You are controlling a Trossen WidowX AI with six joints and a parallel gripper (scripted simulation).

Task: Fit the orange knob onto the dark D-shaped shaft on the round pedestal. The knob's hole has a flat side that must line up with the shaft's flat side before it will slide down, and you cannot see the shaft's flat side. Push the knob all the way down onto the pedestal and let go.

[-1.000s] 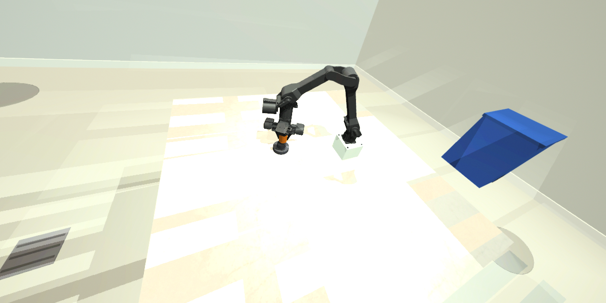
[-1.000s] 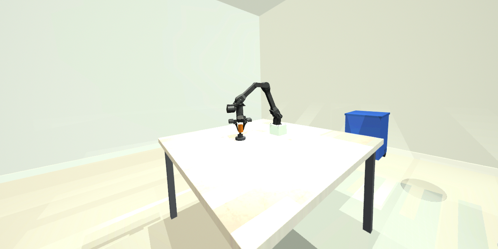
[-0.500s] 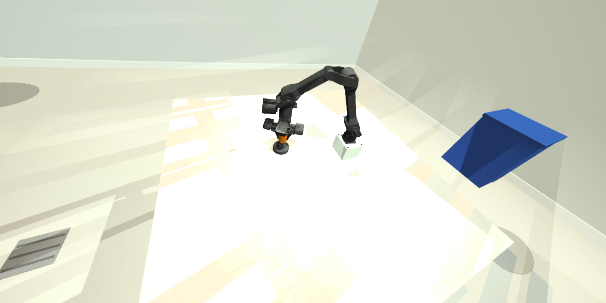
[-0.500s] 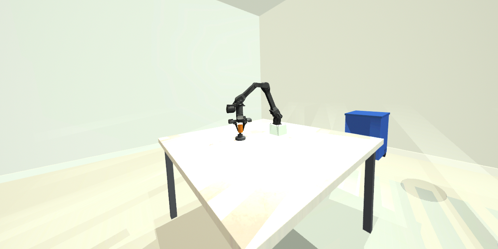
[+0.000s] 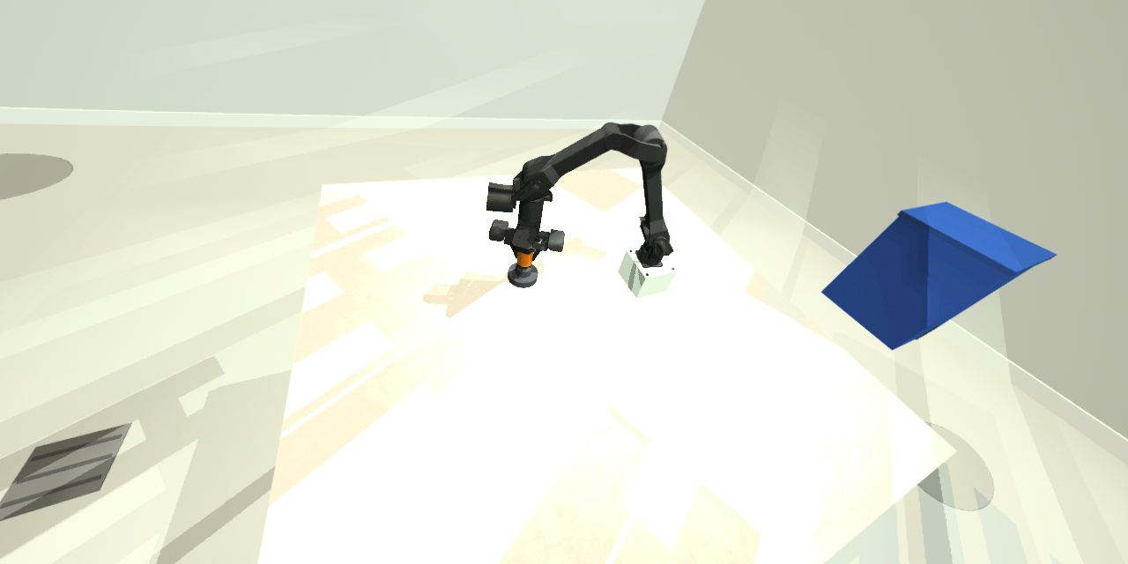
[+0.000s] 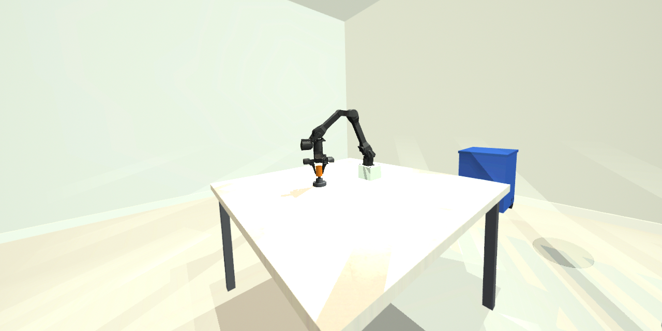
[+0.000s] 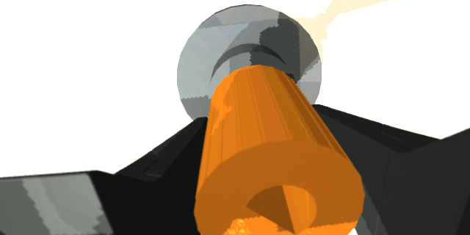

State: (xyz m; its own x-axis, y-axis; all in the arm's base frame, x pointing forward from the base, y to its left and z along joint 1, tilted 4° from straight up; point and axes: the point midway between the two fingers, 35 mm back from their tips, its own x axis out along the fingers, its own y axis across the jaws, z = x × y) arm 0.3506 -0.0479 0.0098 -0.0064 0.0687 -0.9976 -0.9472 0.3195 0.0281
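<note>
My gripper tip is 2 cm below the orange knob. The rest, counted from my gripper tip: round pedestal: 4 cm below.
</note>
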